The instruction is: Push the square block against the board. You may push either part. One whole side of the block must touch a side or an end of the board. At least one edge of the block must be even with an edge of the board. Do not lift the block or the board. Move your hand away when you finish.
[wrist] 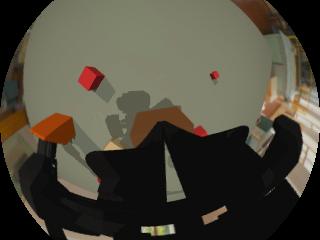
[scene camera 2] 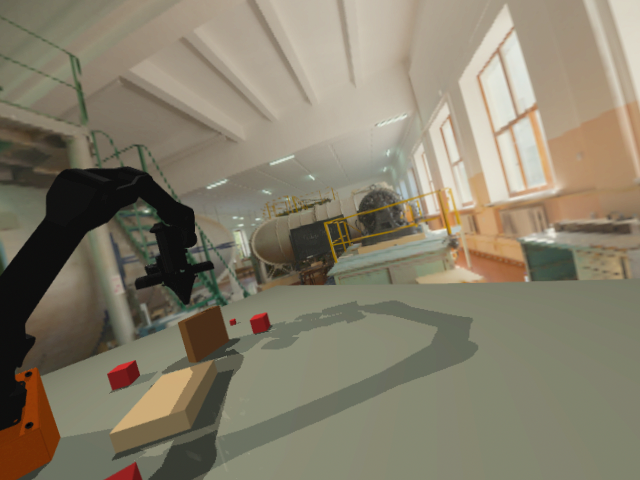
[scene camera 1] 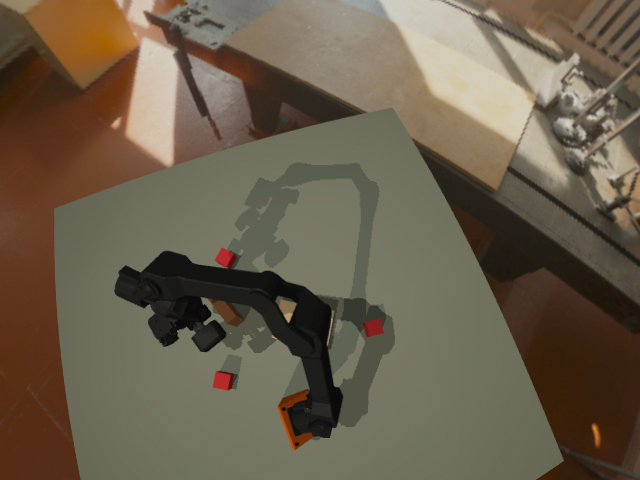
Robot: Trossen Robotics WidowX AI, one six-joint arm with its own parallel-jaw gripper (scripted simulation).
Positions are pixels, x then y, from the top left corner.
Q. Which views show the gripper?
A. The wrist view, scene camera 2 and scene camera 1: all of them.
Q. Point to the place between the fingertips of the gripper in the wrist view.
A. At 161,125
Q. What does the gripper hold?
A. Nothing.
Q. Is the gripper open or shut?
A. Shut.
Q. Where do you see a tan board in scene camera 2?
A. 171,405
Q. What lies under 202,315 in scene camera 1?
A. The gripper.
